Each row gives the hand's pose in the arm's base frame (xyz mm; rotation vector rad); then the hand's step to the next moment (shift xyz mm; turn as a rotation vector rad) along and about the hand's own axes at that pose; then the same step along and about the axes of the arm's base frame.
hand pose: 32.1 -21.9 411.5 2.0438 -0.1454 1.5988
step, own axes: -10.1 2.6 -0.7 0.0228 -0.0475 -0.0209
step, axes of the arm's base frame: -4.6 -4.3 -8.4 0.0075 0.0556 0.0081
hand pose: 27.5 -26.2 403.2 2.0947 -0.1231 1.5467
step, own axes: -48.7 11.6 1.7 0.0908 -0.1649 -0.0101
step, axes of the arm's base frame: -19.5 -22.0 -40.6 0.0837 0.1669 0.0259
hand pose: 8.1 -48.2 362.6 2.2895 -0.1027 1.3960
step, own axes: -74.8 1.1 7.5 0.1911 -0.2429 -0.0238
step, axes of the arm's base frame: -30.3 -16.7 -66.7 0.1438 0.2592 0.0908
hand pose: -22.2 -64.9 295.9 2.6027 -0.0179 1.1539
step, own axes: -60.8 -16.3 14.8 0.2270 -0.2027 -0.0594
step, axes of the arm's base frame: -28.4 5.1 -57.8 0.1372 0.2342 0.1500
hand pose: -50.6 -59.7 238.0 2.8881 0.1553 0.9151
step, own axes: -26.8 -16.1 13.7 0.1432 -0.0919 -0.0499
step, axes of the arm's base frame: -14.9 11.5 -28.5 0.0817 0.1130 0.1095
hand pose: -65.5 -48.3 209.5 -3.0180 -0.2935 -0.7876
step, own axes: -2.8 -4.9 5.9 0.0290 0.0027 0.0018
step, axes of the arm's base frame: -0.4 4.6 -6.7 0.0262 0.0026 0.0126
